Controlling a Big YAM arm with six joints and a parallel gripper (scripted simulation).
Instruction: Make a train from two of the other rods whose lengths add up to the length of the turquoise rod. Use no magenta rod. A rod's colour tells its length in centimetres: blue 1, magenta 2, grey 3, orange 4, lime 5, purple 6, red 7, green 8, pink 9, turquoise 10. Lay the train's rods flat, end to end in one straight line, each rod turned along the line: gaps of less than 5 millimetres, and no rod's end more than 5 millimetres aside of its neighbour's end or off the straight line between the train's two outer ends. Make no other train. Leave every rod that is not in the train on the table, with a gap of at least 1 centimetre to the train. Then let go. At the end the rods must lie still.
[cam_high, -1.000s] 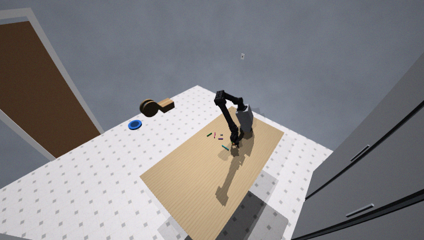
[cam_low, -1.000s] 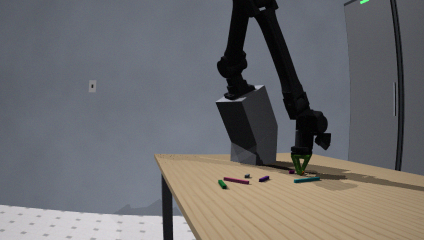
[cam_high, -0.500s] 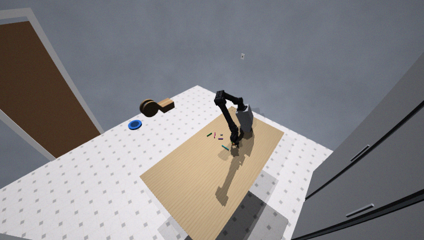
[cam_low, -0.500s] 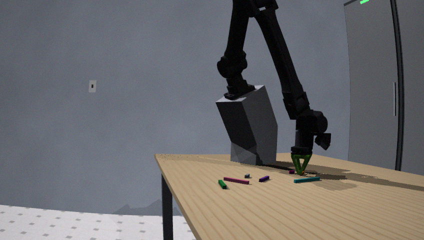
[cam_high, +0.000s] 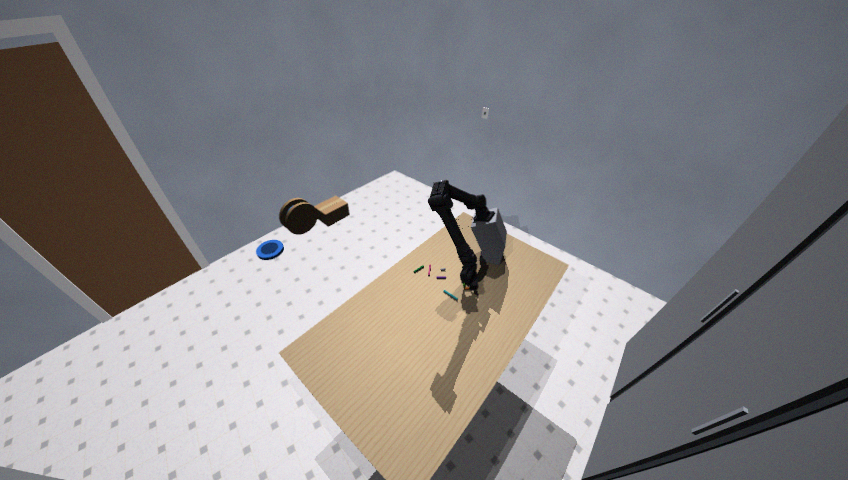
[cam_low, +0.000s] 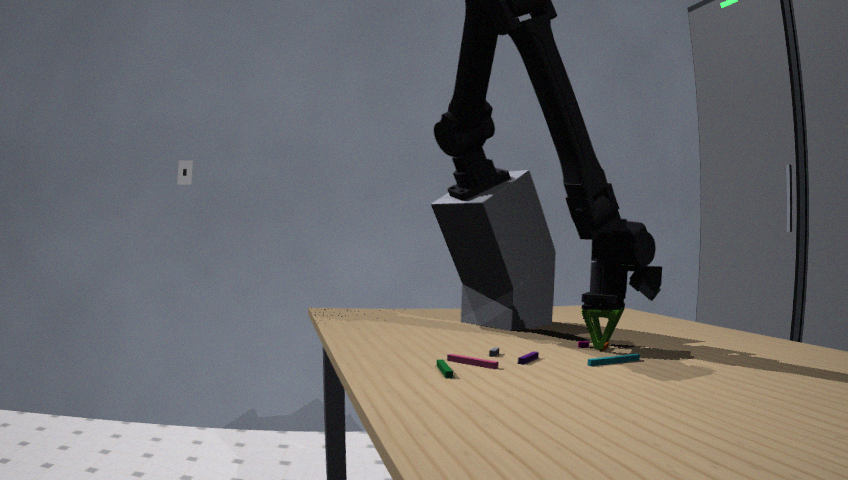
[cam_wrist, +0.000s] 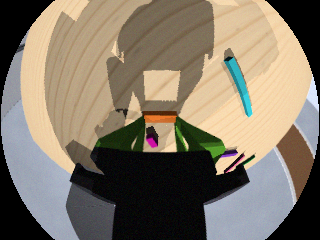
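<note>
The orange rod lies 10 mm below my hand. Also, from my hand: purple rod (170 mm to the right, 30 mm ahead, 10 mm below); magenta rod (30 mm behind, 20 mm to the right, 10 mm below); turquoise rod (110 mm ahead, 50 mm to the right, 10 mm below).
</note>
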